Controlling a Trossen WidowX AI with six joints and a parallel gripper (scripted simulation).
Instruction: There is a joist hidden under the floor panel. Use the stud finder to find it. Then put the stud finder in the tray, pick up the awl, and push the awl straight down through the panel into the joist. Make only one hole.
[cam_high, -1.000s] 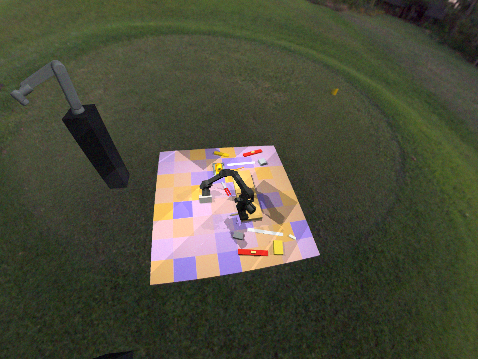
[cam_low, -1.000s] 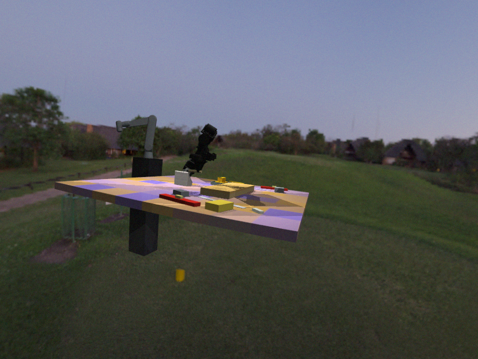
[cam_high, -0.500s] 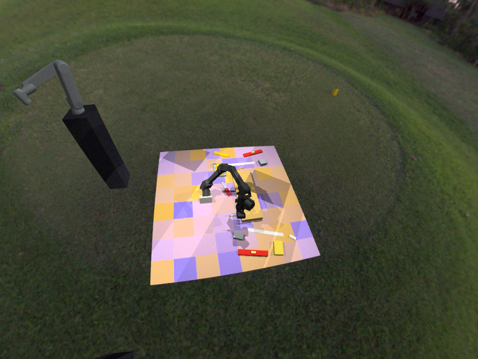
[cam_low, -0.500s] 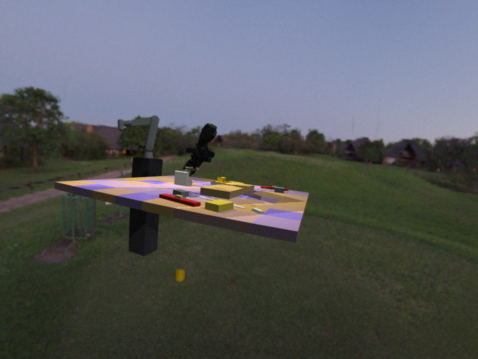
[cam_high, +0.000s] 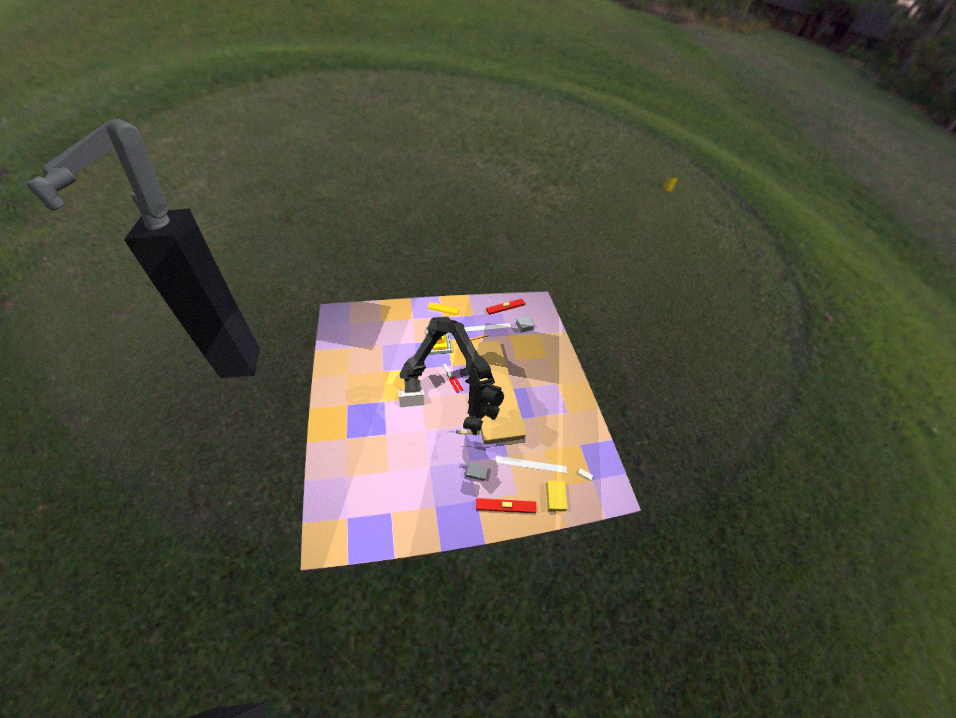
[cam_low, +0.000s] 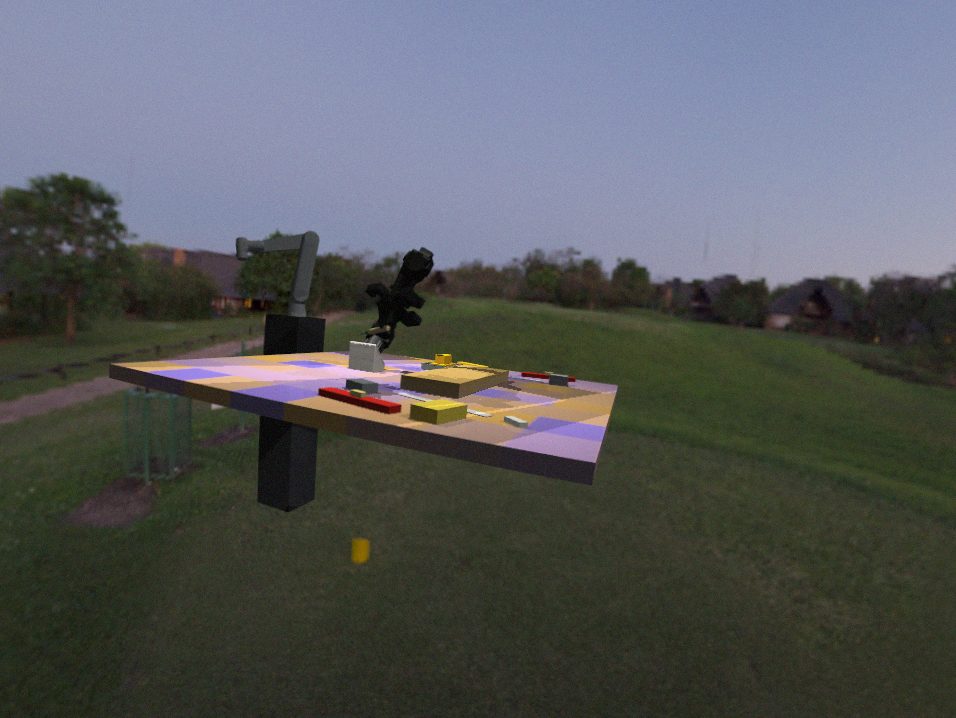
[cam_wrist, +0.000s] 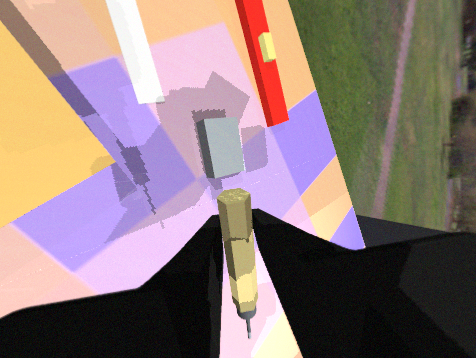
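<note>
Right now my gripper tip is 50 mm past the awl, 20 mm to the right of it and 10 mm above it. Also, from my gripper tip: grey block (100 mm to the right, 150 mm below); then yellow stud finder (60 mm behind, 590 mm to the left, 110 mm below); then yellow block (290 mm ahead, 250 mm to the right, 150 mm below).
</note>
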